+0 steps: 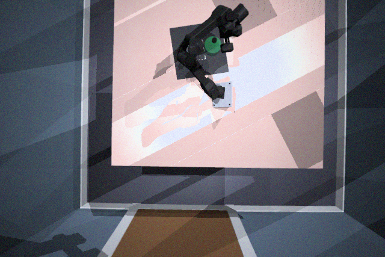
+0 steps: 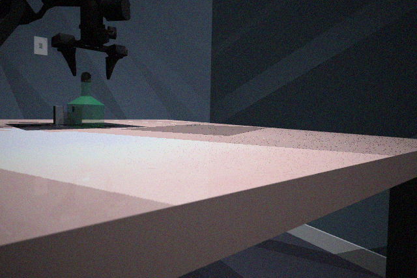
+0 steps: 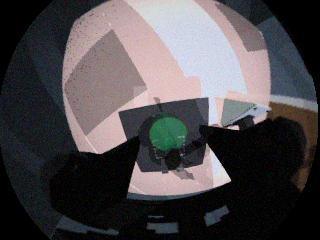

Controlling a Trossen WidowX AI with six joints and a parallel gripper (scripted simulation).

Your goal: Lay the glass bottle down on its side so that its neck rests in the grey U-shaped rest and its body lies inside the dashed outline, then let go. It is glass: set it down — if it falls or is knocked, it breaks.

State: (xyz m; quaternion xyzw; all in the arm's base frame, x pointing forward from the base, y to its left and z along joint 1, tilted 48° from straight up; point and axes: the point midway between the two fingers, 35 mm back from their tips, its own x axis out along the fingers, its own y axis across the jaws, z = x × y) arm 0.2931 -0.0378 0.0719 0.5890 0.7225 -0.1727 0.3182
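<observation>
The green glass bottle lies 10 mm behind my gripper tip, 40 mm to the left of it and 50 mm below it. From my gripper tip the other things lie so: dark mat 30 mm behind, 120 mm to the left, 140 mm below.
</observation>
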